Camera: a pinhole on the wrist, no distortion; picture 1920 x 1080 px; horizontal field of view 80.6 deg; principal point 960.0 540.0 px. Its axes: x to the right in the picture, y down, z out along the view. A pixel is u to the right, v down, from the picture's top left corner.
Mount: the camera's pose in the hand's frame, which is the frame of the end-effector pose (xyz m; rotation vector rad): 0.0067 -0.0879 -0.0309 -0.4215 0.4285 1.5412
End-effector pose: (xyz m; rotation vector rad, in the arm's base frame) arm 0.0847 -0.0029 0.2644 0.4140 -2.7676 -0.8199
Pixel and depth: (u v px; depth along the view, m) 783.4 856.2 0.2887
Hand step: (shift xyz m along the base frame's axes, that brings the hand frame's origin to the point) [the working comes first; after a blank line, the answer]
In the camera's frame: -0.0450 0.0806 0.2887

-0.0060 0.1603 -0.1945
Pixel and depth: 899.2 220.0 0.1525
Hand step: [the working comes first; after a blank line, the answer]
In the camera's frame: -0.0082 -0.0431 0.1525

-0.0738 0.0221 -0.0871
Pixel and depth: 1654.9 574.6 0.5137
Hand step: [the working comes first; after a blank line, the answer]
In the camera's frame: 0.3153 0.0157 0.5137

-0.1509 0.4858 0.0459
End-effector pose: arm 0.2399 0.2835 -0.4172 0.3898 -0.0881 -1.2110
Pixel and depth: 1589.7 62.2 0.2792
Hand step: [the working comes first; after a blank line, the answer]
In the camera's frame: 0.1553 -0.1178 0.2792

0.1793 -0.0886 0.1659
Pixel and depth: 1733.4 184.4 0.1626
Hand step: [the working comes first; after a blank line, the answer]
In the camera's frame: 0.1111 -0.0511 0.1626

0.0883 -0.0377 0.0704
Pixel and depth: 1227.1 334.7 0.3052
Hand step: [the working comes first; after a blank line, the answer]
In the camera's frame: 0.0720 -0.0554 0.3052

0.0871 -0.0654 0.2157
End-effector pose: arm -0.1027 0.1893 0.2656 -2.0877 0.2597 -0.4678
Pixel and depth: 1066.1 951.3 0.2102
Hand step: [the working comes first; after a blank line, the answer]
In the camera's frame: 0.0197 0.0764 0.2102

-0.0035 0.1131 -0.1135
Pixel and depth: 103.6 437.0 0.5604
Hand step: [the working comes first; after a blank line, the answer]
In the camera's frame: -0.4240 -0.0510 0.5604

0.3425 0.5747 -0.1677
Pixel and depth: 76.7 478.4 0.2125
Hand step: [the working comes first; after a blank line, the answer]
In the camera's frame: -0.1658 -0.0116 0.2125

0.1196 0.2377 -0.0064
